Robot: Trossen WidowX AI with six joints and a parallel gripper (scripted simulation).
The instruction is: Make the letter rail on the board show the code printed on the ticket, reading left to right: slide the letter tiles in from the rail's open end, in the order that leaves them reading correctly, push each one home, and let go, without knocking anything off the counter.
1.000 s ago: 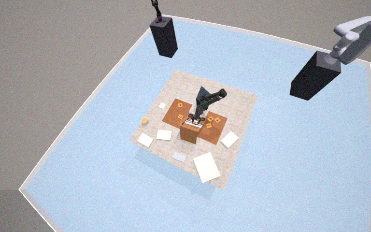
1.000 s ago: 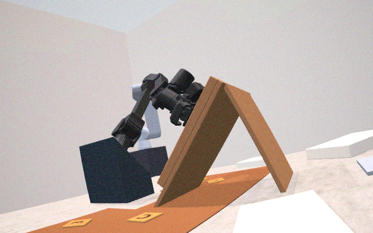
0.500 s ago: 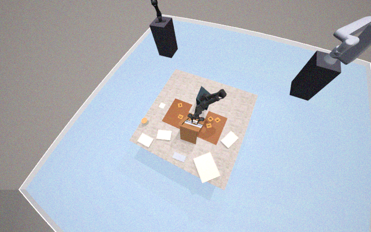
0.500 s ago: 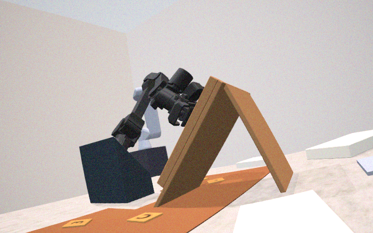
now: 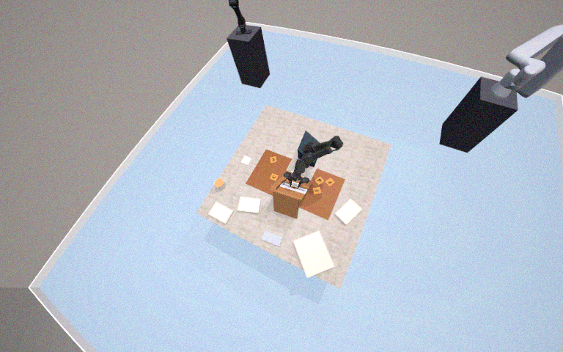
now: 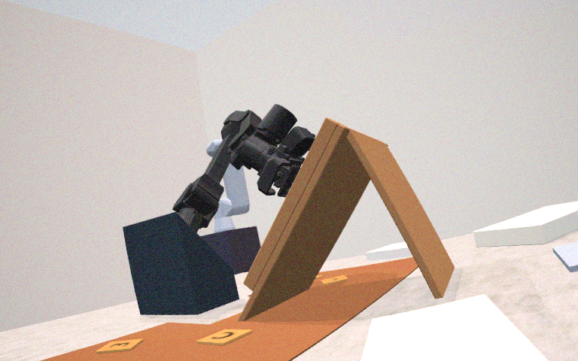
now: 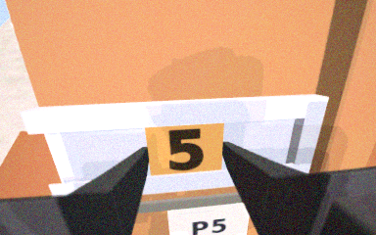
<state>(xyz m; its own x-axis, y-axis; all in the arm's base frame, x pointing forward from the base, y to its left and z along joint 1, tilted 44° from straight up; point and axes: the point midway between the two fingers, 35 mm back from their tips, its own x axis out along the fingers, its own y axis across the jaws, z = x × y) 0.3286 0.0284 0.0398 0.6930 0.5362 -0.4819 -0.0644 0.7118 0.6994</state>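
Right now the white ticket is 60 mm behind my gripper tip, 30 mm to the right of it and 70 mm below it. From my gripper tip the other things lie so: j tile: 110 mm behind, 150 mm to the left, 170 mm below; then orange tile marked 5: right at my gripper tip; then brown mat: 150 mm behind, 50 mm to the right, 170 mm below.
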